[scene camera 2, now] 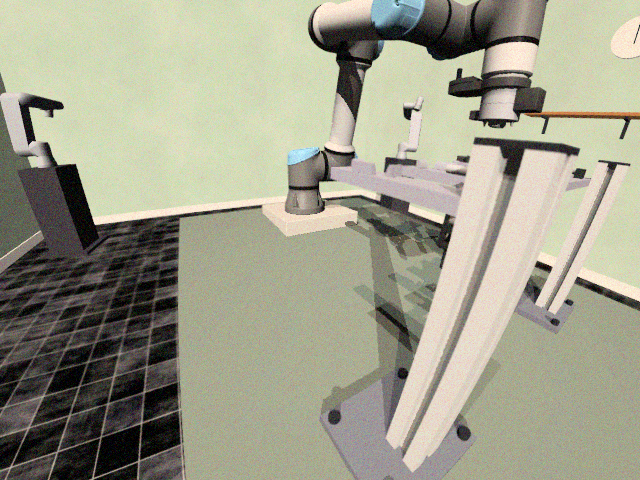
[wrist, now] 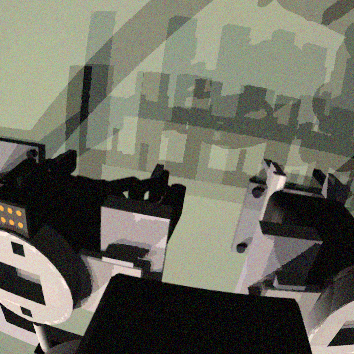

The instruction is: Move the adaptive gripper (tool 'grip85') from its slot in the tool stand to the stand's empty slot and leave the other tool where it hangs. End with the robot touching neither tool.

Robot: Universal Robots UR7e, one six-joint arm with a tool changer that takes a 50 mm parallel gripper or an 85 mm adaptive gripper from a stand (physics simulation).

I see an adaptive gripper [wrist: 58, 265] and a tool stand [scene camera 2: 508, 195].
The tool stand also shows in the wrist view [wrist: 282, 253].
